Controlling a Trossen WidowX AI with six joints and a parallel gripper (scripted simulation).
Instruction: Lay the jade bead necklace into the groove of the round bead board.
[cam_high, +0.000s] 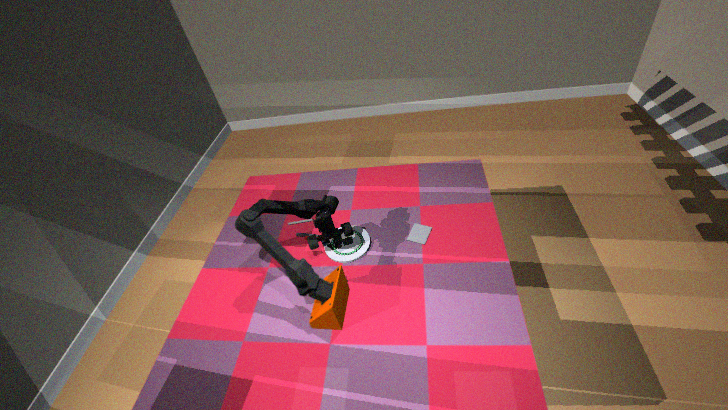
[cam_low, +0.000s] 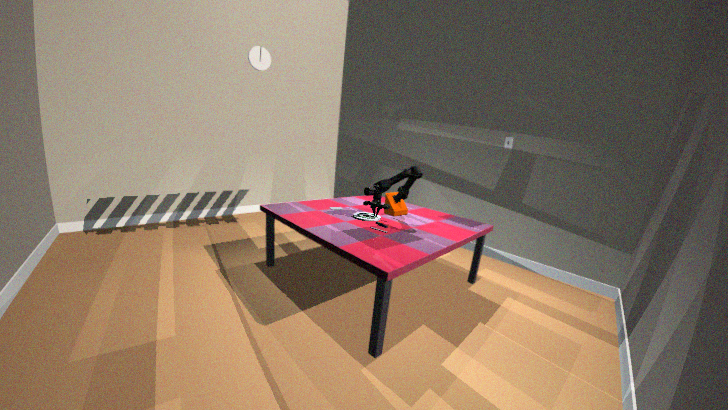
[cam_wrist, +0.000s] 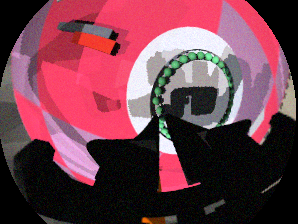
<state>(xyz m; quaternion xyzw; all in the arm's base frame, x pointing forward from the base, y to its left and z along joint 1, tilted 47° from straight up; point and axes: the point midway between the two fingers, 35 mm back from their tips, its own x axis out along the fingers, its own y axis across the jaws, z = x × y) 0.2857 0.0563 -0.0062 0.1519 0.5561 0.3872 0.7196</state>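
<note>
Now: gripper tip 50 mm to the left of the round white bead board, 30 mm short of it and 10 mm above it. Also, from my gripper tip: red-handled tool 130 mm to the left, 80 mm ahead, 10 mm below; flat grey pad 360 mm to the right, 70 mm ahead, 10 mm below; thin white rod 200 mm to the left, 180 mm ahead, 10 mm below.
</note>
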